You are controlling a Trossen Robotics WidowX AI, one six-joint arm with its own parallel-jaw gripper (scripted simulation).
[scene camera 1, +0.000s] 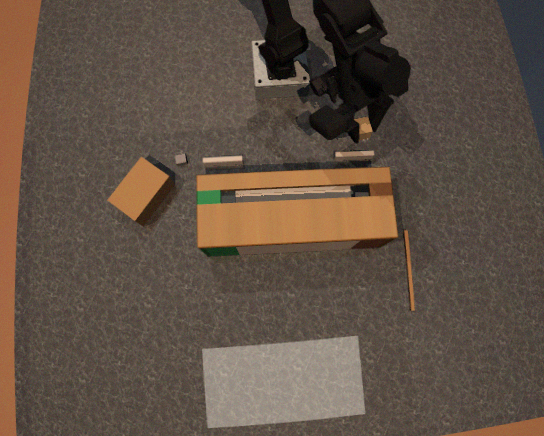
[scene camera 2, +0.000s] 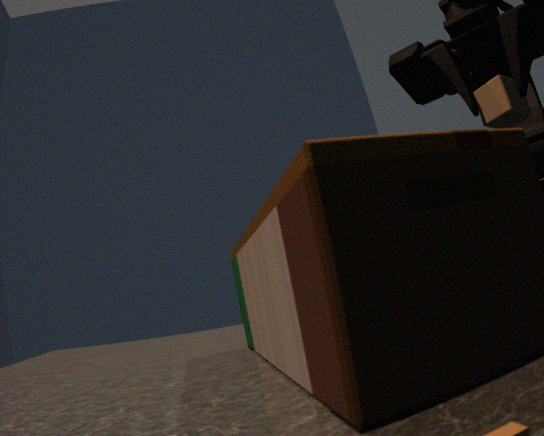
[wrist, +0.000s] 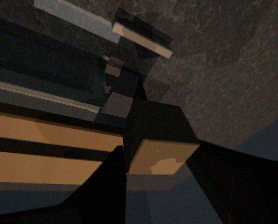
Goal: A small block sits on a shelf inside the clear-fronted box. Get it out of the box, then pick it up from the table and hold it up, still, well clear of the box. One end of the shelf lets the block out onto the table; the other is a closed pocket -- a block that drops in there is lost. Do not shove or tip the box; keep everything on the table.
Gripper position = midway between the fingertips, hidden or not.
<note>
I see my gripper [scene camera 2: 497,103], a tan block [scene camera 2: 500,105] and a wooden box [scene camera 2: 384,271].
The wooden box also shows in scene camera 1 [scene camera 1: 267,212] and in the wrist view [wrist: 69,114]. My gripper is seen too in scene camera 1 [scene camera 1: 364,136] and in the wrist view [wrist: 151,146].
</note>
